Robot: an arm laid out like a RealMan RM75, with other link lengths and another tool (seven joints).
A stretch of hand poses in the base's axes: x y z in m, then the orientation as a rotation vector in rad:
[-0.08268 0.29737 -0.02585 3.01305 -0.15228 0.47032]
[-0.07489 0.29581 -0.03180 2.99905 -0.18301 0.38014]
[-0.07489 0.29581 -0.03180 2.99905 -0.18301 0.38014]
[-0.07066 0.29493 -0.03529 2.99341 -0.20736 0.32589]
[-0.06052 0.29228 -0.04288 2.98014 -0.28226 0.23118]
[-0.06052 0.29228 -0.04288 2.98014 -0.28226 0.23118]
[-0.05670 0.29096 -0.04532 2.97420 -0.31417 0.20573]
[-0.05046 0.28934 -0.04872 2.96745 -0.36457 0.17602]
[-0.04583 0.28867 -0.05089 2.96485 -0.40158 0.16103]
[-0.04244 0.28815 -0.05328 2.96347 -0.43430 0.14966]
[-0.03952 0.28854 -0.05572 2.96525 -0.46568 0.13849]
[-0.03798 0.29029 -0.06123 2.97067 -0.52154 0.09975]
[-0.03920 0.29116 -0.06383 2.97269 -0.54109 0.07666]
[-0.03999 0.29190 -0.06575 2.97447 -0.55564 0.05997]
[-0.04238 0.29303 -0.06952 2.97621 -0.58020 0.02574]
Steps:
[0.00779 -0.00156 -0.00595 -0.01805 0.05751 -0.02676]
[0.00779 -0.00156 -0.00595 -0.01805 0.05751 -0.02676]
[0.01202 -0.00244 -0.00944 -0.02385 0.09231 -0.04605]
[0.02216 -0.00509 -0.01703 -0.02859 0.15217 -0.10101]
[0.02216 -0.00509 -0.01703 -0.02859 0.15217 -0.10101]
[0.02598 -0.00641 -0.01947 -0.02902 0.16784 -0.12379]
[0.03222 -0.00803 -0.02287 -0.02581 0.18561 -0.15867]
[0.03685 -0.00870 -0.02504 -0.02034 0.19407 -0.18338]
[0.04024 -0.00922 -0.02743 -0.01418 0.20026 -0.20485]
[0.04316 -0.00883 -0.02987 -0.00492 0.20632 -0.22460]
[0.04470 -0.00708 -0.03538 0.01455 0.22943 -0.25963]
[0.04348 -0.00621 -0.03798 0.02189 0.24376 -0.27211]
[0.04269 -0.00547 -0.03990 0.02779 0.25406 -0.28125]
[0.04030 -0.00434 -0.04367 0.03703 0.27539 -0.29714]

